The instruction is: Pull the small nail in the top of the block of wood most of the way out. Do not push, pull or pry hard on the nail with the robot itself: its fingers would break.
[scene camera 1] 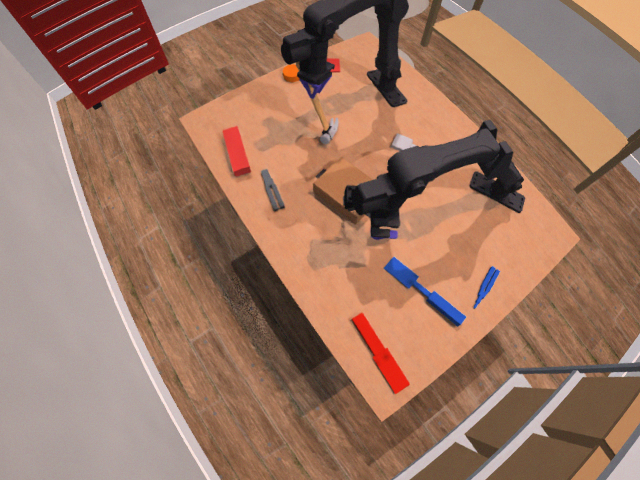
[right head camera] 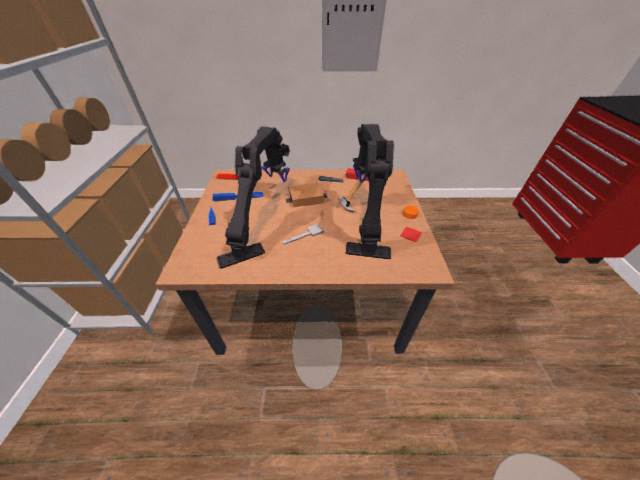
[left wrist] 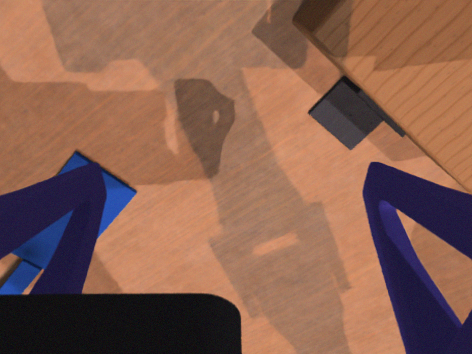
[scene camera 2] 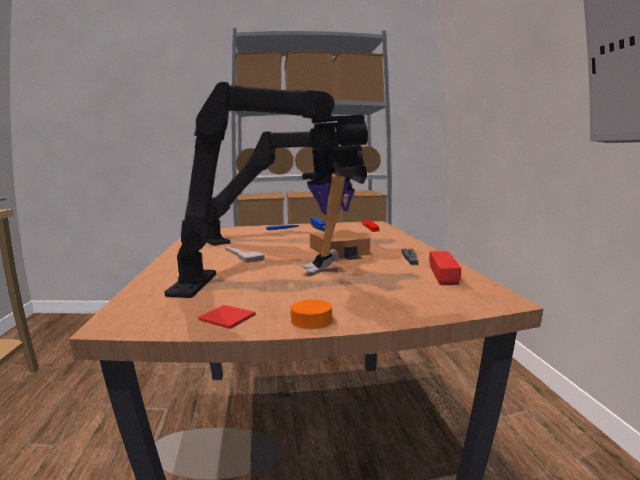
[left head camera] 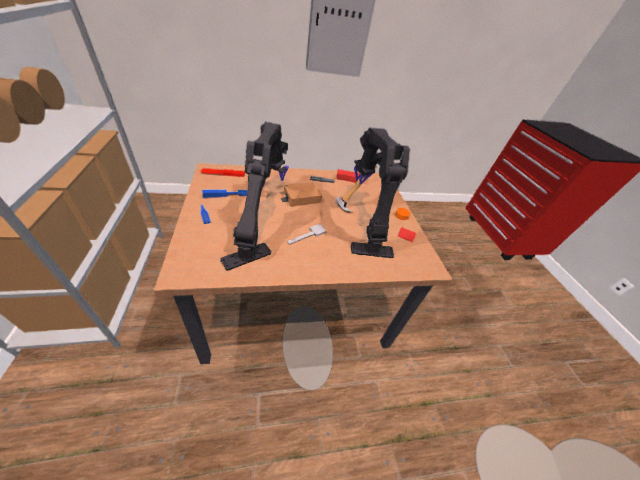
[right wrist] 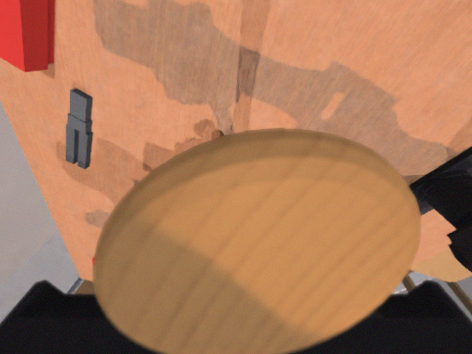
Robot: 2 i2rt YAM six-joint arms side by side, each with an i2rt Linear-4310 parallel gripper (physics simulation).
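Frame: origin at the left arm's base, x down, y right, z back, level; metres.
Seen in the pictures: left gripper, fingertip midpoint: (scene camera 1: 375,221) (right head camera: 278,179) (left wrist: 234,177) (scene camera 2: 339,212) (left head camera: 274,177); right gripper, fingertip midpoint: (scene camera 1: 314,95) (right head camera: 359,180) (scene camera 2: 331,213) (left head camera: 358,182); left arm's base, link origin: (scene camera 1: 497,192) (right head camera: 241,255) (scene camera 2: 213,240) (left head camera: 246,256); right arm's base, link origin: (scene camera 1: 386,87) (right head camera: 368,251) (scene camera 2: 192,284) (left head camera: 371,250) (right wrist: 439,184).
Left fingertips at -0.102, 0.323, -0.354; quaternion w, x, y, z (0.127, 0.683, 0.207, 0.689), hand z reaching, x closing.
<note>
Pixels of each thing's middle, then the offset from my left fingertips to it, as dx, dy, dz. "pt": a spot on its surface instead.
- wood block, body centre: (scene camera 1: 348,188) (scene camera 2: 338,241) (left head camera: 302,193) (right head camera: 306,193) +0.072, +0.119, +0.095
- claw hammer, body centre: (right wrist: 255,162) (scene camera 2: 325,225) (scene camera 1: 317,99) (right head camera: 360,186) (left head camera: 358,188) -0.025, +0.330, +0.293
- handle end, surface spot: (right wrist: 260,240) pt -0.147, +0.397, +0.298
- silver scraper, body centre: (scene camera 2: 241,252) (left head camera: 305,234) (right head camera: 302,234) +0.096, -0.030, +0.361
- grey pliers, body centre: (right wrist: 79,133) (scene camera 2: 410,256) (scene camera 1: 271,188) (right head camera: 330,179) (left head camera: 322,179) +0.096, +0.332, -0.005
- red box, body centre: (scene camera 2: 443,267) (scene camera 1: 236,151) (right head camera: 360,175) (left head camera: 350,176) +0.082, +0.505, +0.057
- orange disc, body centre: (scene camera 2: 311,313) (scene camera 1: 292,73) (right head camera: 410,212) (left head camera: 402,213) +0.089, +0.537, +0.471
- red square, surface spot: (scene camera 2: 226,316) pt +0.096, +0.447, +0.598
- blue tool, body centre: (scene camera 1: 425,291) (scene camera 2: 324,227) (left head camera: 230,193) (right head camera: 238,195) +0.090, -0.212, -0.082
- blue pliers, body centre: (scene camera 1: 485,288) (scene camera 2: 283,227) (left head camera: 204,213) (right head camera: 211,215) +0.097, -0.380, +0.015
- red tool, body centre: (scene camera 1: 379,352) (scene camera 2: 370,224) (left head camera: 223,172) (right head camera: 236,176) +0.093, -0.169, -0.289
The wood block (left head camera: 305,196) (right head camera: 307,196) (scene camera 1: 336,183) (scene camera 2: 330,243) lies mid-table; its corner shows in the left wrist view (left wrist: 425,95). I cannot make out the nail. My left gripper (right head camera: 276,174) (left wrist: 234,177) is open and empty, above the table beside the block, off its bracketed end. My right gripper (left head camera: 362,176) (right head camera: 359,174) (scene camera 1: 314,90) is shut on the claw hammer (left head camera: 351,193) (right head camera: 354,192) (scene camera 1: 320,111) (scene camera 2: 333,217), its handle slanting up and its metal head low by the block's other end. The handle end (right wrist: 260,240) hides the right fingertips.
Black brackets (left wrist: 350,115) (scene camera 2: 352,252) stand at the block's ends. Around lie a silver scraper (left head camera: 307,235), grey pliers (scene camera 1: 272,189), a red box (scene camera 1: 236,150), an orange disc (scene camera 2: 311,313), a red square (scene camera 2: 226,316), a blue tool (scene camera 1: 423,290), blue pliers (scene camera 1: 486,286) and a red tool (scene camera 1: 381,352).
</note>
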